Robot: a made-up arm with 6 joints.
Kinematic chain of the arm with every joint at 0, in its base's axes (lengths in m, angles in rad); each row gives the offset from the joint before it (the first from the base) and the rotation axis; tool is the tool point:
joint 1: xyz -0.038 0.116 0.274 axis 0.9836 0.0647 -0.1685
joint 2: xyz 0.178 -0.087 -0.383 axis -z
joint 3: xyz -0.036 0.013 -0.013 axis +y
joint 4: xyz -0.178 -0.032 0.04 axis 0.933 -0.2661 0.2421
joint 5: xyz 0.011 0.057 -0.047 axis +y
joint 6: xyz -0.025 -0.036 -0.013 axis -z
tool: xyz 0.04 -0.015 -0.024
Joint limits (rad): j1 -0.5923..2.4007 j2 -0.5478..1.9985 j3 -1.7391..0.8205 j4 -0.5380..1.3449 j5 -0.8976..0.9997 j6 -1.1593..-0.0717
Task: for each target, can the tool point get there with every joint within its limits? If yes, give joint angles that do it. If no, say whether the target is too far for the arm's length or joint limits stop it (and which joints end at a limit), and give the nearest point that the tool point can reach.
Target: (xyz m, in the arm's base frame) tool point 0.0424 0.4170 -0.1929
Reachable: yes | joints 0.7242 -0.0261 -0.9898 0.1242 0.2059 -0.5940
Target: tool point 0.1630 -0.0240 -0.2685
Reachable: yes | joints -0.2608 1.4824 -1.0661 0.1574 0.5491 -0.4208
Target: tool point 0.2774 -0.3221 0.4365
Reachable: no: joint limits stop it (at a limit: joint 1, joint 2, joint 3, joint 4, joint 6) | nearest point 0.0327 -0.2210 0.1743 | short by 0.373 m
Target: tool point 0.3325 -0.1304 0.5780
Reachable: no: joint limits stop it (at a limit: joint 1, joint 4, joint 5, joint 6) | nearest point 0.2637 0.2079 0.5020 | short by 0.354 m
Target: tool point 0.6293 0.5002 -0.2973
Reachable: no: too far | nearest point 0.2846 0.4240 -0.1663 | short by 0.377 m
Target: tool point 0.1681 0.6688 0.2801
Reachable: yes | joints 1.7595 0.1681 -1.3258 0.0860 0.2898 -1.0394
